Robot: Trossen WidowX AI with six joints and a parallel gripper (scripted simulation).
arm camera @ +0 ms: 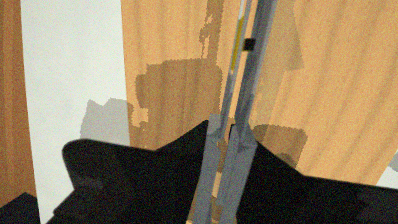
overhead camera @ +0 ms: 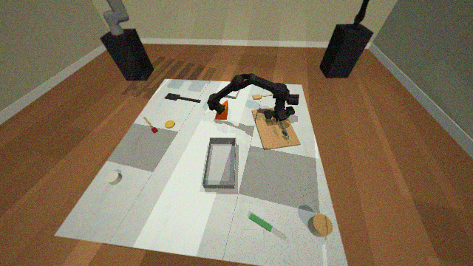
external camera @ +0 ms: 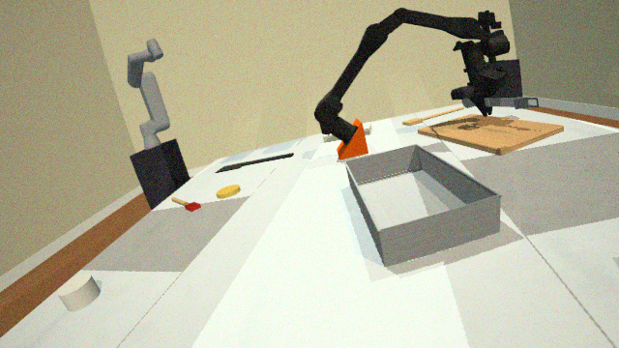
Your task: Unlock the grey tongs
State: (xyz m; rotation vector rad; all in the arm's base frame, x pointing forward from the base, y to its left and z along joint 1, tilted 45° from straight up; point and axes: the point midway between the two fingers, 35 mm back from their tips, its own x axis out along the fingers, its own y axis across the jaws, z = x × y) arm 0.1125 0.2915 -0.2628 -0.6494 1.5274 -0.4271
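Now: gripper tip 4 cm above the wooden board, 2 cm to the left of it and 1 cm short of it. The rest, counted from my gripper tip: black lock piece 5 cm ahead, 4 cm above, 1 cm to the left; white block 39 cm behind, 37 cm to the right, 3 cm below; grey roasting tin 37 cm to the right, 30 cm ahead, 2 cm below.
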